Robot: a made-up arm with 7 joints. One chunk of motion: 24 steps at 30 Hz.
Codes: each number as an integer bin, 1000 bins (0 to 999) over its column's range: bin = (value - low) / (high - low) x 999, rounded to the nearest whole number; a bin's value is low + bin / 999 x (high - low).
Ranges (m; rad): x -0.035..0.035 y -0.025..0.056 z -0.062..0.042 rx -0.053..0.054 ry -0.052..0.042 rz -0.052..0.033
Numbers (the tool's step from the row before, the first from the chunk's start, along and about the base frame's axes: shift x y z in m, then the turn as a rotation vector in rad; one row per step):
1: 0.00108 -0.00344 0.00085 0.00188 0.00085 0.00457
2: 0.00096 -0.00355 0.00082 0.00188 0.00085 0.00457
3: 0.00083 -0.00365 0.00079 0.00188 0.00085 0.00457
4: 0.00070 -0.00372 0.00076 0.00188 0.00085 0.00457
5: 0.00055 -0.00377 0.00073 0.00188 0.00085 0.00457
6: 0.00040 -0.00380 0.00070 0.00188 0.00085 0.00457
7: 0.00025 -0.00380 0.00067 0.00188 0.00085 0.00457
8: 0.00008 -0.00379 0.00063 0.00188 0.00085 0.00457
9: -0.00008 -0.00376 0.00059 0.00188 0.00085 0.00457
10: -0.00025 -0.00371 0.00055 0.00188 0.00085 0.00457
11: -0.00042 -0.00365 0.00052 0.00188 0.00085 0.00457
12: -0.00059 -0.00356 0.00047 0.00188 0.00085 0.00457
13: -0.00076 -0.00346 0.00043 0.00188 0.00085 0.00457
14: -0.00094 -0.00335 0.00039 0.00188 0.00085 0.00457
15: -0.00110 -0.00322 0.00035 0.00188 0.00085 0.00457
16: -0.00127 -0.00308 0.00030 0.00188 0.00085 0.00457
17: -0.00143 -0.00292 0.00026 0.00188 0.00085 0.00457
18: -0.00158 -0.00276 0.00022 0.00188 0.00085 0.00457
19: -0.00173 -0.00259 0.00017 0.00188 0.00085 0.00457
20: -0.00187 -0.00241 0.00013 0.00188 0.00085 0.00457
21: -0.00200 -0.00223 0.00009 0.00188 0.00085 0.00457
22: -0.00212 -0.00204 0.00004 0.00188 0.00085 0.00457
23: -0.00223 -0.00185 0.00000 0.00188 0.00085 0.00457
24: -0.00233 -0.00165 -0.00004 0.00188 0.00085 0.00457
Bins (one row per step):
1: 515 266 604 512 562 665
2: 513 265 603 512 562 665
3: 511 263 603 512 562 665
4: 509 262 603 512 562 665
5: 507 262 603 512 562 665
6: 505 261 602 512 562 665
7: 503 261 602 512 562 665
8: 501 262 602 512 562 665
9: 498 262 601 512 562 665
10: 496 263 601 512 562 665
11: 494 263 601 512 562 665
12: 491 264 600 512 562 665
13: 489 266 600 512 562 665
14: 486 267 599 512 562 665
15: 484 269 599 512 562 665
16: 481 270 598 512 562 665
17: 479 272 598 512 562 665
18: 477 274 598 512 562 665
19: 475 276 597 512 562 665
20: 473 279 597 512 562 665
21: 471 281 596 512 562 665
22: 469 283 596 512 562 665
23: 468 286 596 512 562 665
24: 466 288 595 512 562 665

